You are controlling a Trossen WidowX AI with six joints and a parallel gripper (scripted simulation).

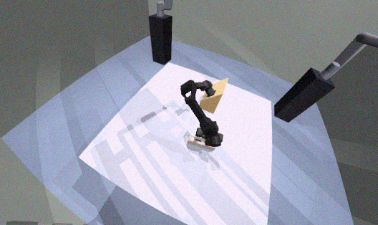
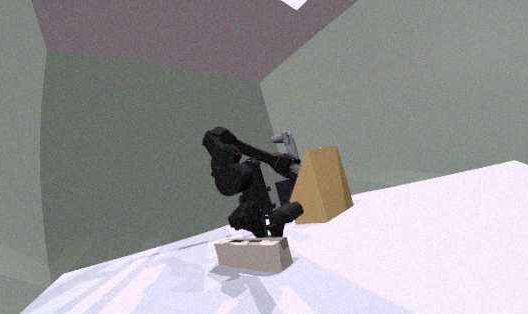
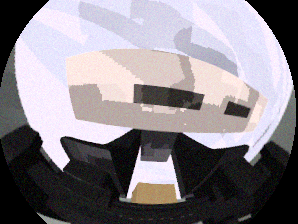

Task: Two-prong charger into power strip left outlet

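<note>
The dark two-prong charger lies 20 mm ahead of my gripper tip and 10 mm above it.
</note>
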